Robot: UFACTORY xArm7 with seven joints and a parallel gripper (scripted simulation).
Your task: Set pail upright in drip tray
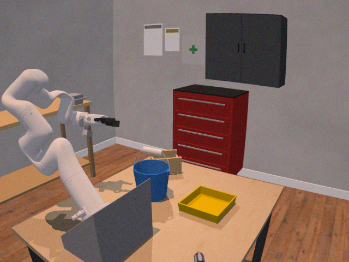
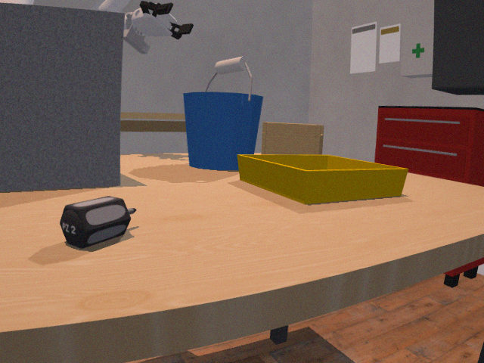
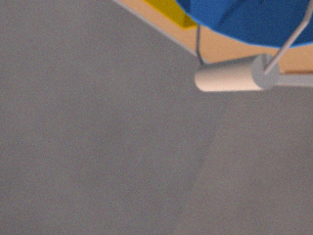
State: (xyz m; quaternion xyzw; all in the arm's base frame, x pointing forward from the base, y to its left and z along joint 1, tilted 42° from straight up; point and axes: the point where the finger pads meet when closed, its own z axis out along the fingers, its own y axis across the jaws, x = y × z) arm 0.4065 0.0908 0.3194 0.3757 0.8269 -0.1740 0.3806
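Now: the pail wire handle 80 mm ahead of my hand, 160 mm to the right of it and 170 mm below it. The rest, counted from my hand: yellow drip tray (130 mm ahead, 460 mm to the right, 370 mm below); then wooden crate (350 mm ahead, 40 mm to the right, 330 mm below); then blue pail (80 mm ahead, 160 mm to the right, 240 mm below).
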